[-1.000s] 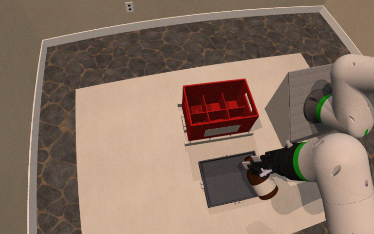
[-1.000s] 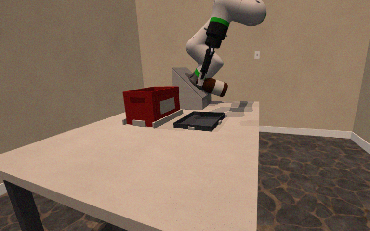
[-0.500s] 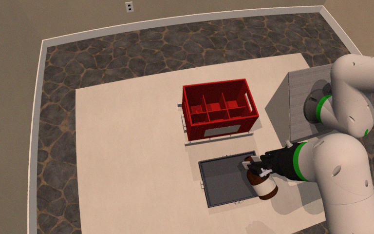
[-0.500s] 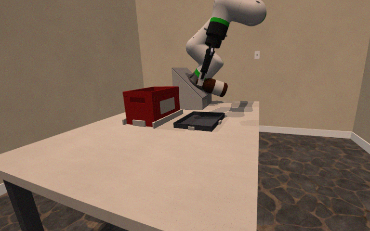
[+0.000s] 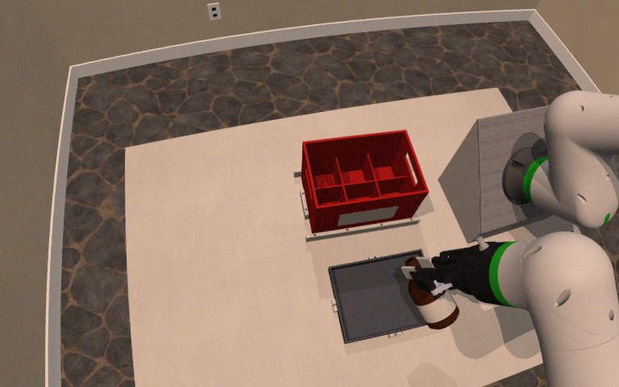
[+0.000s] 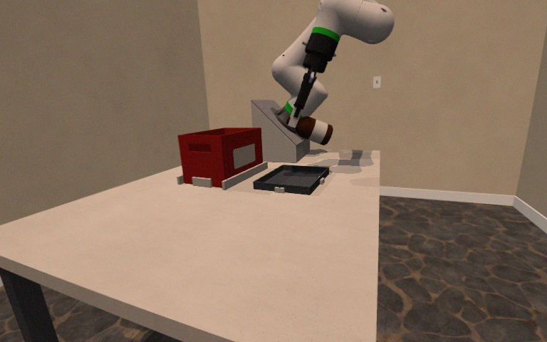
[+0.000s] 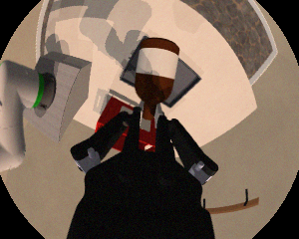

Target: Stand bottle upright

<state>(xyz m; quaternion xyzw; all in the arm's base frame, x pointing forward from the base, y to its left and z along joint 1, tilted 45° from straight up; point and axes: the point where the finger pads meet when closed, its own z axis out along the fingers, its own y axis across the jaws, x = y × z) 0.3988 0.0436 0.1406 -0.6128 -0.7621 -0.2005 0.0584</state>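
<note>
Right now the brown bottle is 4 cm to the left of my hand, 4 cm below it and 1 cm behind it. Also, from my hand: red crate (28 cm to the right, 14 cm below, 1 cm behind); then dark grey tray (21 cm below, 3 cm ahead).
</note>
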